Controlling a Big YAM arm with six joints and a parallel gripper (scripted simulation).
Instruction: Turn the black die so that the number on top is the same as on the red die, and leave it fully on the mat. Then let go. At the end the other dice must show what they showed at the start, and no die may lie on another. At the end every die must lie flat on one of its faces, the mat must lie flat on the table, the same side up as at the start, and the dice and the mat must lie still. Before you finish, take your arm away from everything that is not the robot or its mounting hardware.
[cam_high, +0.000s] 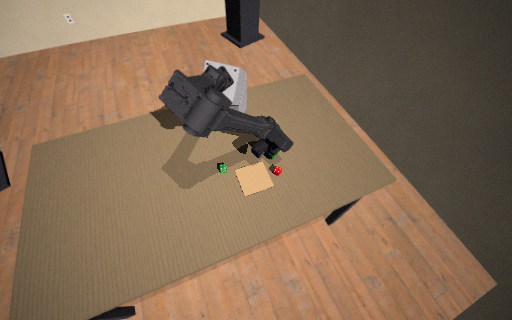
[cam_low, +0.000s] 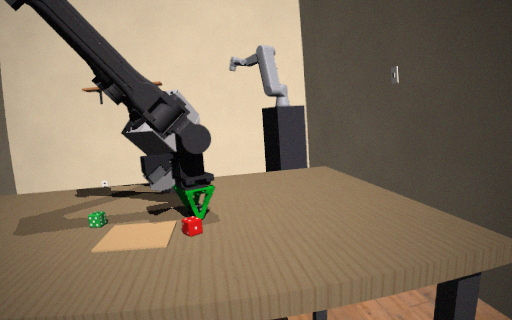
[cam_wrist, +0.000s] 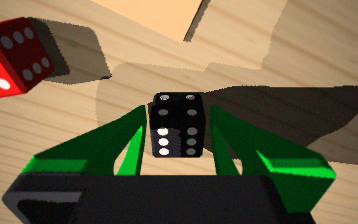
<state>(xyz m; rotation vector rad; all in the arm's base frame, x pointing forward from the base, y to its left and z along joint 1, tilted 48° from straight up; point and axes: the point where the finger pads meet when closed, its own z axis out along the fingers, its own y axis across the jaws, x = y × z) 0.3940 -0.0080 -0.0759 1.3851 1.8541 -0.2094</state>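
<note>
Right now the black die is right at my hand. From my hand the other things lie so: red die: 90 mm ahead, 30 mm to the right; tan mat: 140 mm to the right, 50 mm ahead, 10 mm below; green die: 220 mm to the right, 80 mm behind.
</note>
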